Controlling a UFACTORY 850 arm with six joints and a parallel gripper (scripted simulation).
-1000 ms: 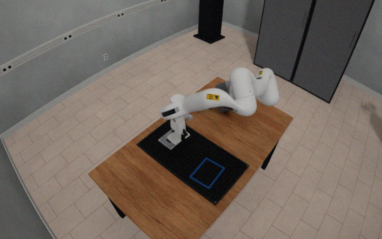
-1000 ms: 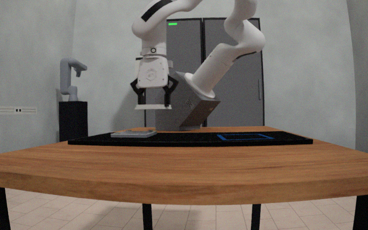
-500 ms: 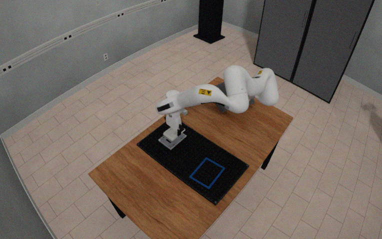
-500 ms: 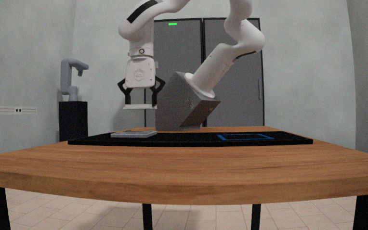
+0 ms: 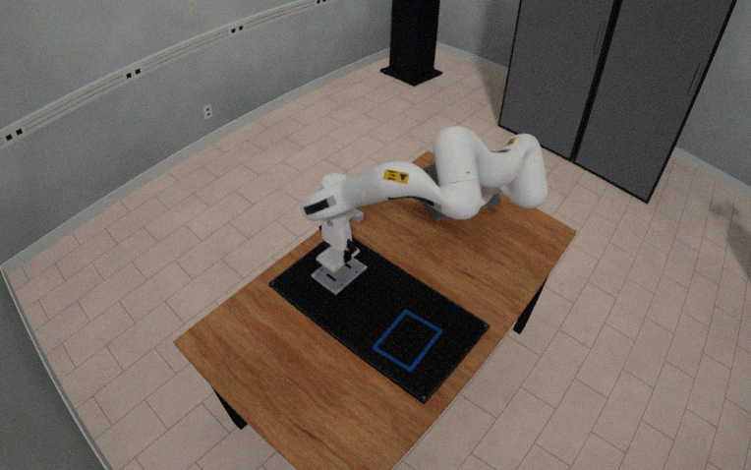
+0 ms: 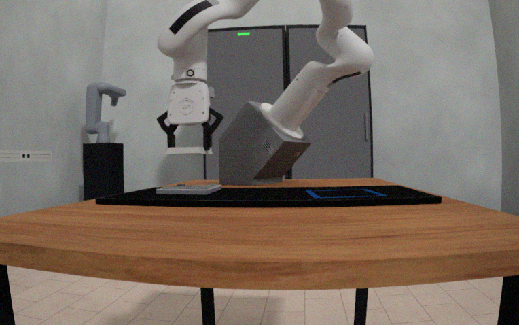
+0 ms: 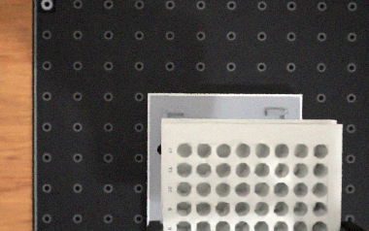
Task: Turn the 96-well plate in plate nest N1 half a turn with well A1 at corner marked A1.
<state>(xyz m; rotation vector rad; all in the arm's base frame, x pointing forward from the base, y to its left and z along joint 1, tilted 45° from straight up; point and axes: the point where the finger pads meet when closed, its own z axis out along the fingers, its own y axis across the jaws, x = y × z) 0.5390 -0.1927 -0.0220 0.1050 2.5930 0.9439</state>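
Right now my hand is 10 mm above the white 96-well plate. Also, from my hand: grey plate nest (100 mm below).
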